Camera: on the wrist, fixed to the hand. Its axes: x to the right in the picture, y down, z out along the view.
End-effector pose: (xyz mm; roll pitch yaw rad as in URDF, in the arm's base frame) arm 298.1 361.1 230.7 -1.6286 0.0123 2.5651
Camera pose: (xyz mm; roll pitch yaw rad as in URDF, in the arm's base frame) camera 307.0 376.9 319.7 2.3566 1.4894 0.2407
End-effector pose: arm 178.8 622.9 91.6 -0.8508 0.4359 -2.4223
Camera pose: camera 113.1 665.5 137.6 0.6154 0.7255 -0.3542
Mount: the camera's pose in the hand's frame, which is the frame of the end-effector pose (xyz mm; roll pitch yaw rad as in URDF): 0.0 -87.8 -23.2 -0.0323 0.0016 1.6142
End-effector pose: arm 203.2 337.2 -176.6 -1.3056 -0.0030 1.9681
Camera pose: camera 245.2 354.5 -98.0 0.1158 1.3042 -2.5900
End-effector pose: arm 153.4 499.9 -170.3 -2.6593 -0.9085 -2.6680
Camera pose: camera 227.0 462.3 -132.6 -2.2160 0.3239 2.4085
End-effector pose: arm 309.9 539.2 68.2 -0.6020 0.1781 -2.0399
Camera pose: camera 231.2 573.0 98.3 0.2111 0.5829 -0.2968
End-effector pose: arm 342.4 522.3 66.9 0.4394 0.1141 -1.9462
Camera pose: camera 280.1 554.0 8.9 0.0733 -0.4398 -0.3811
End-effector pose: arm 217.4 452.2 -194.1 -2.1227 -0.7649 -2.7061
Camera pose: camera 283.1 453.8 -131.4 -2.1213 0.6987 2.8213
